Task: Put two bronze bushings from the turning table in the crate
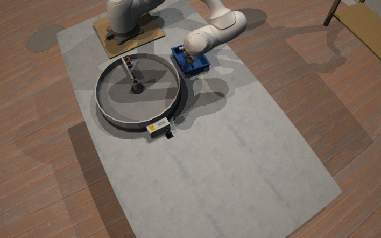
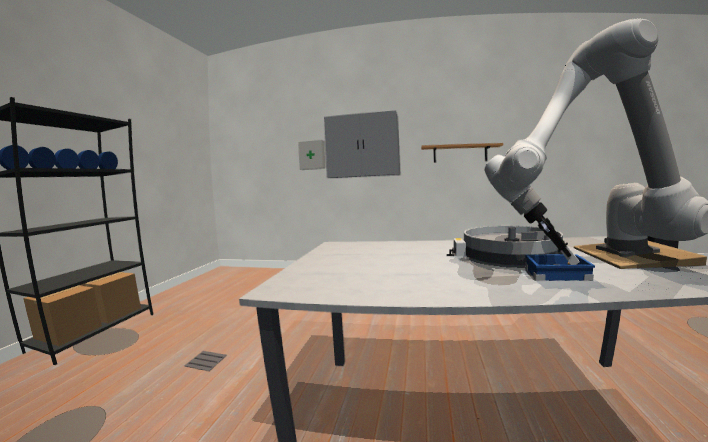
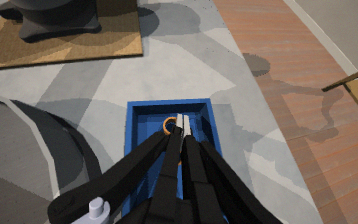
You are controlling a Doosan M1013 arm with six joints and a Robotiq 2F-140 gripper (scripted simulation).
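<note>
My hand is 3 cm short of the blue crate, 2 cm to the left of it and 4 cm above it. From my hand the other things lie so: round grey turning table (6 cm ahead, 35 cm to the right, 1 cm below).
</note>
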